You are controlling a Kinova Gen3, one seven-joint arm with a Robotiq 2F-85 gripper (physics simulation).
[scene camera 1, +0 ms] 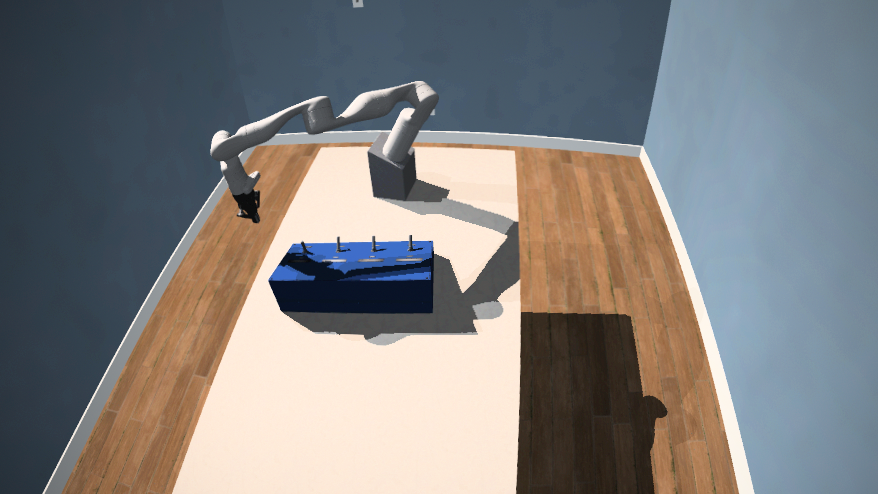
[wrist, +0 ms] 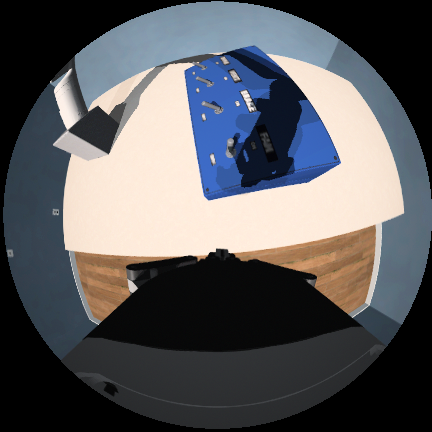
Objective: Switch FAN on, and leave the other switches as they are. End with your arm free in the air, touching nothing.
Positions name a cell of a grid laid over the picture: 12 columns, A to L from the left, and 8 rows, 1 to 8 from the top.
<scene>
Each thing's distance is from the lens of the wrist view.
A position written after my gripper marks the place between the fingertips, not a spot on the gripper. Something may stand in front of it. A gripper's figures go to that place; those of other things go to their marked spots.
my gripper (wrist: G5): 18 cm
blue switch box (wrist: H3): 30 cm
</scene>
